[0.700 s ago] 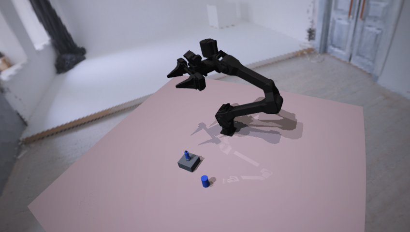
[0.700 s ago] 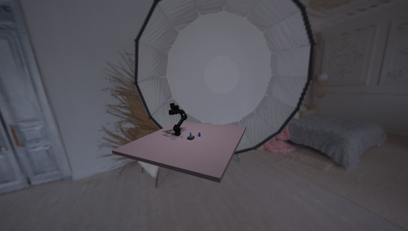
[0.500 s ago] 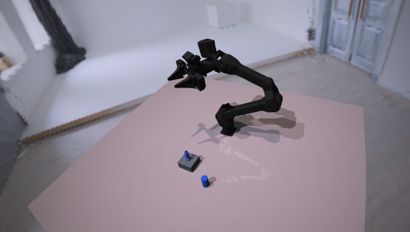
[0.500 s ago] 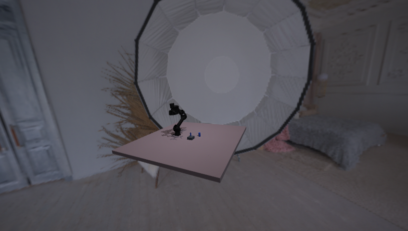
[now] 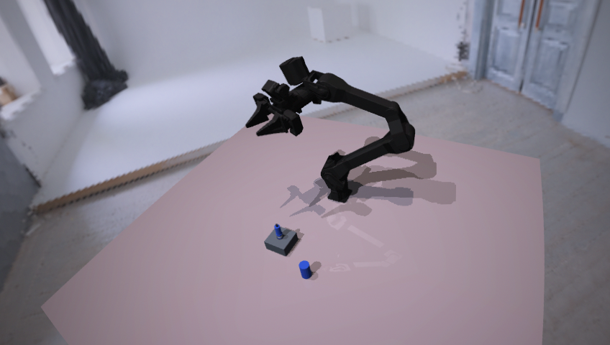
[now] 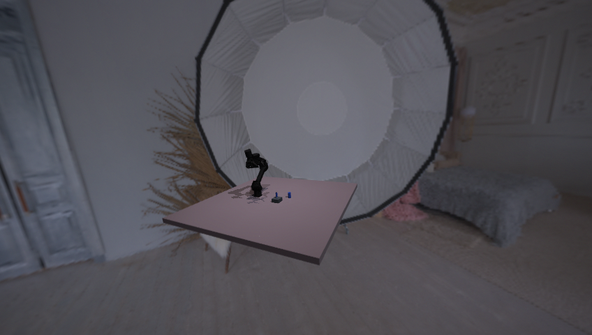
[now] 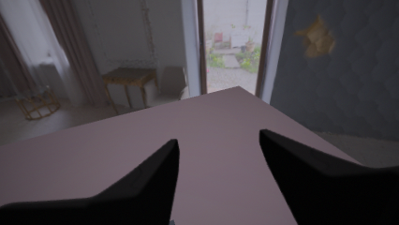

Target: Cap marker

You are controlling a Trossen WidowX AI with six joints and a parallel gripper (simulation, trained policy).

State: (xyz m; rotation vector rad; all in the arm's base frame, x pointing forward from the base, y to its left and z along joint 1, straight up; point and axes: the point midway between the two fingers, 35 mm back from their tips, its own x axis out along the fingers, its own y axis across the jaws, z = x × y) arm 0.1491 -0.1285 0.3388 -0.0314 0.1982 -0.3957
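Now: the blue cap 31 cm below my gripper tip, 20 cm to the left of it and 14 cm ahead of it. Round my gripper tip: dark grey holder block (32 cm below, 8 cm to the left, 8 cm ahead).
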